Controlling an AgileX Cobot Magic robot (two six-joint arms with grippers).
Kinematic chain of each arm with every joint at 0, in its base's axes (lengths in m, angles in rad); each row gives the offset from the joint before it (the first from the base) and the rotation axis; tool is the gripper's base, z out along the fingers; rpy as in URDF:
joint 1: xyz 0 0 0.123 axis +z
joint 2: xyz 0 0 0 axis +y
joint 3: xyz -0.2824 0 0.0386 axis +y
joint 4: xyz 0.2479 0 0.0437 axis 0.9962 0 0.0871
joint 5: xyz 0 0 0 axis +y
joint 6: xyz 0.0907 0 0.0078 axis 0.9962 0 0.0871
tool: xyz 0 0 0 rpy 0 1.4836 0
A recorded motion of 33 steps. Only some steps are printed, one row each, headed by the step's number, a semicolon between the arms.
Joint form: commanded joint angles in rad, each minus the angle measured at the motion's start. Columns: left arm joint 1, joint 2, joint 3, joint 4, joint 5, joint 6; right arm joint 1, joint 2, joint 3, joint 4, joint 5, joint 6.
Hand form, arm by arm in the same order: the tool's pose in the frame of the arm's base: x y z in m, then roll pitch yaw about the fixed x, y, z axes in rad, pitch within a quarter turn. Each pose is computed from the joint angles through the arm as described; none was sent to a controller.
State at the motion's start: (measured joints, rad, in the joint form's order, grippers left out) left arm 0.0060 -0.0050 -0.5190 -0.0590 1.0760 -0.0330; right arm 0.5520 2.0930 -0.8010 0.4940 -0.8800 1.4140
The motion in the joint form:
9: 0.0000 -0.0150 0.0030 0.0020 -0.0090 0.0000; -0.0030 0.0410 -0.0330 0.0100 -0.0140 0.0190
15: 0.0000 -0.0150 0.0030 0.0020 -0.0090 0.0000; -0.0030 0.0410 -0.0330 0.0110 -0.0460 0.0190
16: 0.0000 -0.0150 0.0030 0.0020 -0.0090 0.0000; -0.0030 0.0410 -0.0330 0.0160 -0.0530 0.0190
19: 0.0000 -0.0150 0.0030 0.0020 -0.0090 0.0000; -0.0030 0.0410 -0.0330 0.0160 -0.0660 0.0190
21: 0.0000 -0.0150 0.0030 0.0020 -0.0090 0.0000; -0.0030 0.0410 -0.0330 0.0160 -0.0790 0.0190
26: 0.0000 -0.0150 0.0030 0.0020 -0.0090 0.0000; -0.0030 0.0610 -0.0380 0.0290 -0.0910 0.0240
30: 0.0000 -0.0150 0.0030 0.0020 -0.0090 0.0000; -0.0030 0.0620 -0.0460 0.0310 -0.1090 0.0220
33: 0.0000 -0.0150 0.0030 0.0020 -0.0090 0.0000; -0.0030 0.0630 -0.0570 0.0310 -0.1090 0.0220
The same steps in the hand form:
9: -0.0102 -0.0046 0.2810 -2.9659 1.1209 -2.9962; 0.3335 0.1639 0.0823 1.9259 -0.0409 1.6915
15: -0.0102 -0.0046 0.2810 -2.9659 1.1209 -2.9962; 0.3345 0.1634 0.0849 1.8945 -0.0398 1.6864
16: -0.0102 -0.0046 0.2810 -2.9659 1.1209 -2.9962; 0.3347 0.1630 0.0855 1.8883 -0.0411 1.6808
19: -0.0102 -0.0046 0.2810 -2.9659 1.1209 -2.9962; 0.3351 0.1628 0.0866 1.8755 -0.0405 1.6791
21: -0.0102 -0.0046 0.2810 -2.9659 1.1209 -2.9962; 0.3355 0.1626 0.0877 1.8627 -0.0400 1.6774
26: -0.0102 -0.0046 0.2810 -2.9659 1.1209 -2.9962; 0.3363 0.1618 0.0821 1.8664 -0.0418 1.6615
30: -0.0102 -0.0046 0.2810 -2.9659 1.1209 -2.9962; 0.3385 0.1624 0.0847 1.8427 -0.0429 1.6581
33: -0.0102 -0.0046 0.2810 -2.9659 1.1209 -2.9962; 0.3408 0.1638 0.0864 1.8337 -0.0474 1.6586

